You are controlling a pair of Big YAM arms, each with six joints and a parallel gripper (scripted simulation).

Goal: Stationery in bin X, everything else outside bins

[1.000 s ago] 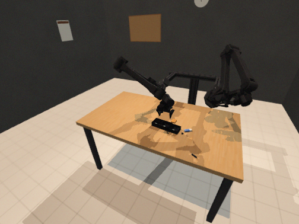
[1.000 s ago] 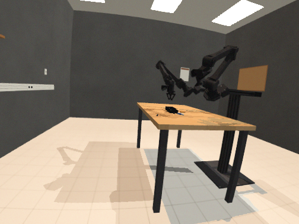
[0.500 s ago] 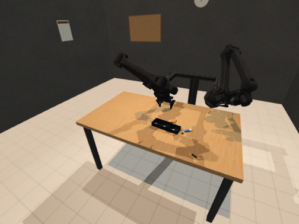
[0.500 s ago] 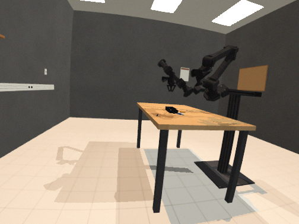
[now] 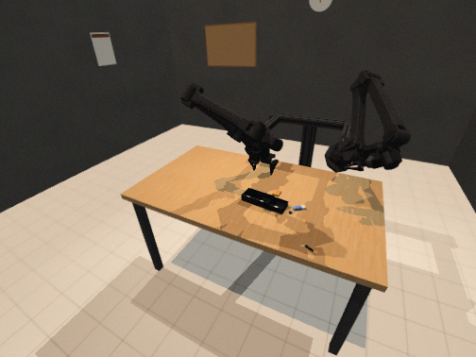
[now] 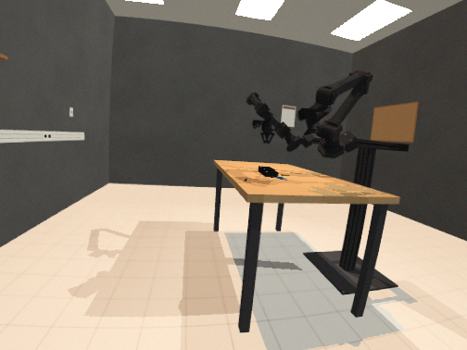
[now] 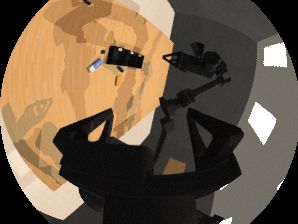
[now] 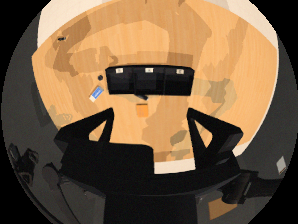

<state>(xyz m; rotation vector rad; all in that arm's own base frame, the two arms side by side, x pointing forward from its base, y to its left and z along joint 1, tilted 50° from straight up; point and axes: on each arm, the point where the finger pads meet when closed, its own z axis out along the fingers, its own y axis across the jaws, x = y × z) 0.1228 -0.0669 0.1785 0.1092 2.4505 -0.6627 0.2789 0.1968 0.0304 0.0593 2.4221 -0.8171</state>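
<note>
Now: the orange item 140 mm behind my right hand, 40 mm to the left of it and 220 mm below it. The rest, counted from my right hand: blue item: 60 mm behind, 200 mm to the left, 210 mm below; black bin unit: 30 mm behind, 200 mm below.
</note>
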